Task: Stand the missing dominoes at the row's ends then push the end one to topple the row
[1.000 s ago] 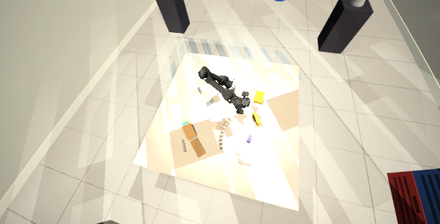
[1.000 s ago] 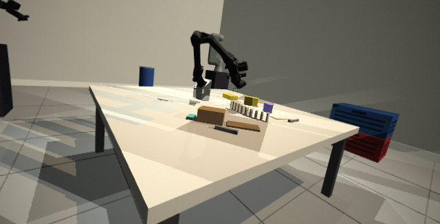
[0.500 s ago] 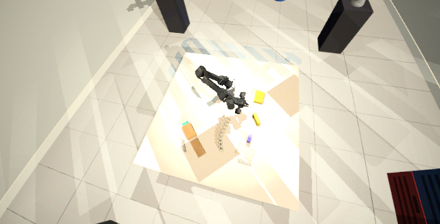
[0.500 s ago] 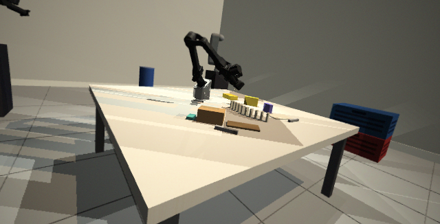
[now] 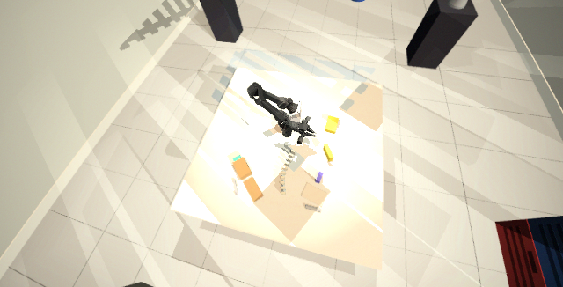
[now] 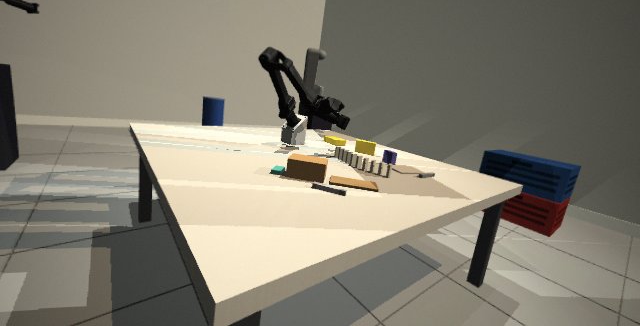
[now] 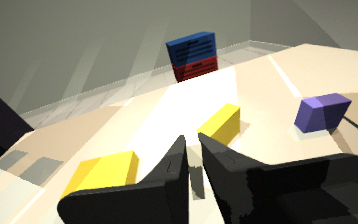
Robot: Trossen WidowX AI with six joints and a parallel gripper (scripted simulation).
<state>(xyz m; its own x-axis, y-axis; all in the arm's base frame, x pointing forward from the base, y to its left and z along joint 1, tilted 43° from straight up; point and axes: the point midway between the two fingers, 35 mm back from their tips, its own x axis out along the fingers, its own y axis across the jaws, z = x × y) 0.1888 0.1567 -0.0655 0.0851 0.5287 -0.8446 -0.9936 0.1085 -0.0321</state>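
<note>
Right now the yellow block is 110 mm below my gripper tip, 100 mm to the left of it and 60 mm ahead of it. The rest, counted from my gripper tip: flat board (410 mm ahead, 330 mm to the right, 140 mm below); then pale flat tile (340 mm ahead, 140 mm below, 60 mm to the left); then purple cube (240 mm ahead, 110 mm below, 70 mm to the left).
</note>
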